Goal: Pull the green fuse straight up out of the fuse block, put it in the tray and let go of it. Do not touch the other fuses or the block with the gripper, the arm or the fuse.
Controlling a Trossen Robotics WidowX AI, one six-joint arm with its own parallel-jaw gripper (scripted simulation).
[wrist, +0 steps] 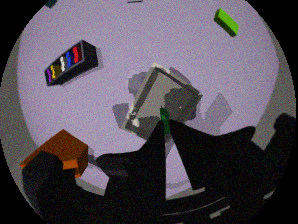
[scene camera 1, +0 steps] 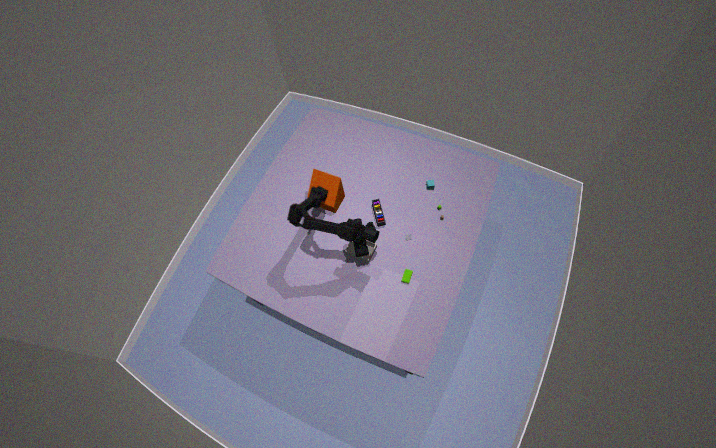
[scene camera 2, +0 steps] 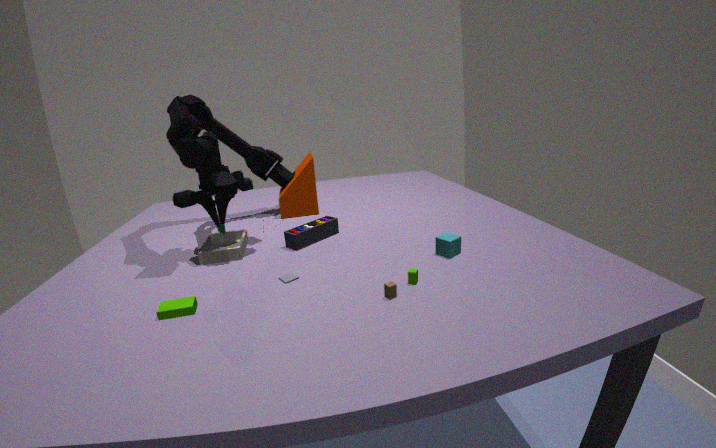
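The wrist view has my gripper in it too, and that gripper is carrying a green fuse. Besides the fuse, I can see a green bar, and I see a tray as well.
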